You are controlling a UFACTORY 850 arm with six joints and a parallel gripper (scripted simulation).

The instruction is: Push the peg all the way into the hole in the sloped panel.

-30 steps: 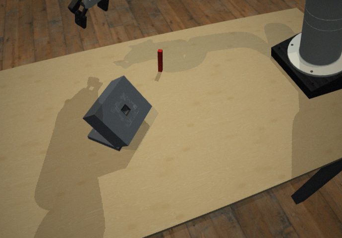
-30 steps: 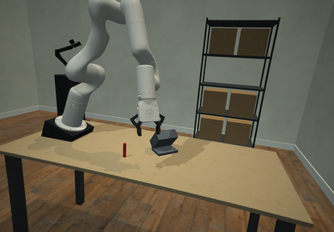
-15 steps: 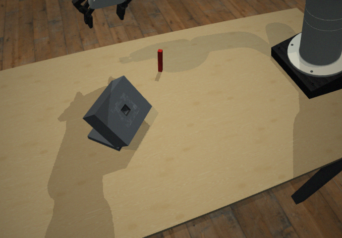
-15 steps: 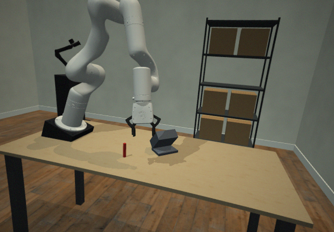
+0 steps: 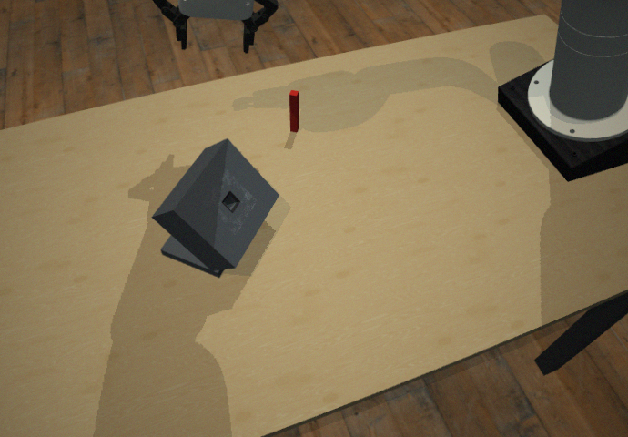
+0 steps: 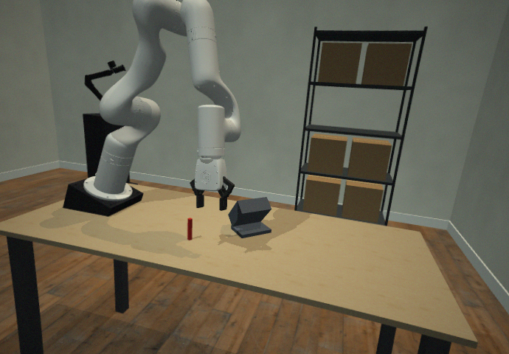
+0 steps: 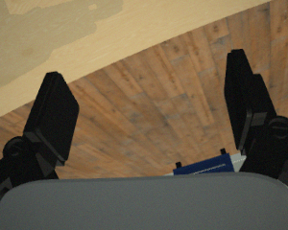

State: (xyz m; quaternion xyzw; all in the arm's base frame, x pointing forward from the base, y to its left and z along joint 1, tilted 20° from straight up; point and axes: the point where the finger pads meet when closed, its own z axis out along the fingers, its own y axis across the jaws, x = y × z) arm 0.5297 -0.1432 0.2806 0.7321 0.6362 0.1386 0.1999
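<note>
The red peg is 110 mm behind my hand, 40 mm to the left of it and 120 mm below it. The rest, counted from my hand: grey base (50 mm ahead, 230 mm to the left, 160 mm below).
</note>
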